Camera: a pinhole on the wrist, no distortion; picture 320 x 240 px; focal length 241.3 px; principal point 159.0 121.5 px. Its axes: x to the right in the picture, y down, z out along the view. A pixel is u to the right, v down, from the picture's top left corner.
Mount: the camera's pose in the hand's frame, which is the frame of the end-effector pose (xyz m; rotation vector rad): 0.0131 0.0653 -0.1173 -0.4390 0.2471 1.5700
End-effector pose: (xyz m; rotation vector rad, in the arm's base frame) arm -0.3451 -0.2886 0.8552 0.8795 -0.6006 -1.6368
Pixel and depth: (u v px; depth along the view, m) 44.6 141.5 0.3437
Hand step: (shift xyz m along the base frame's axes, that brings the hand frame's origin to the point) -0.1661 0.0245 0.2122
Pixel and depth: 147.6 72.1 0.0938
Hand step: 0.0810 -0.0427 0.0566
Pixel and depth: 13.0 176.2 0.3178
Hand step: -0.1731 0.0739 0.1815
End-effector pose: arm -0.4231 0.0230 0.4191 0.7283 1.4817 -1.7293
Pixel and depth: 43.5 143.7 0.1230
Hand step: 0.0599 -0.0186 -0.0221
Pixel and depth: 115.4 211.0 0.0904
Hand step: 0.0876 0.0318 -0.0297
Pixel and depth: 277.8 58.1 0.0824
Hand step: 0.0967 0.0438 -0.1079
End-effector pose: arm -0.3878 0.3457 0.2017 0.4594 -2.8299 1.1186
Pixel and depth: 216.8 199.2 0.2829
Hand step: 0.0405 0.1279 -0.2492
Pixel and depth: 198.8 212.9 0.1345
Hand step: 0.0097 0.1175 -0.0922
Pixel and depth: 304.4 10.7 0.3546
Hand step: -0.2418 0.1675 -0.3473
